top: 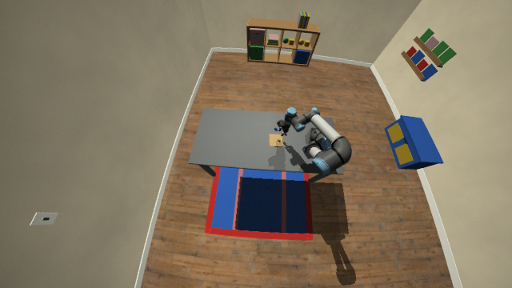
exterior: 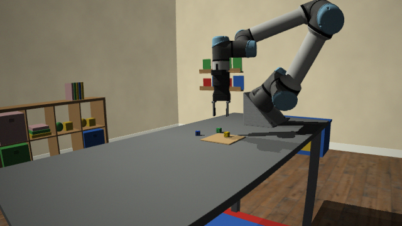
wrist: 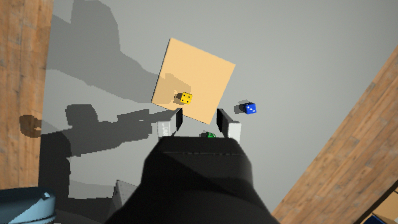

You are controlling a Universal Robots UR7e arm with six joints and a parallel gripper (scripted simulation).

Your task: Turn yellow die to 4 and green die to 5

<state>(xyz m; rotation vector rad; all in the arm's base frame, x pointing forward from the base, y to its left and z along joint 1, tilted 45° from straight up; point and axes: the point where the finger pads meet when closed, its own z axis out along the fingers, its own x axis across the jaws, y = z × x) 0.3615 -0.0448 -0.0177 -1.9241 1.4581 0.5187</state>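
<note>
My gripper is now 7 cm past the green die, 5 cm to the left of it and 10 cm above it. The rest, counted from my hand: yellow die 1 cm ahead, 3 cm to the left, 9 cm below; tan mat 4 cm ahead, 3 cm to the left, 11 cm below; blue die 3 cm ahead, 10 cm to the right, 10 cm below.
</note>
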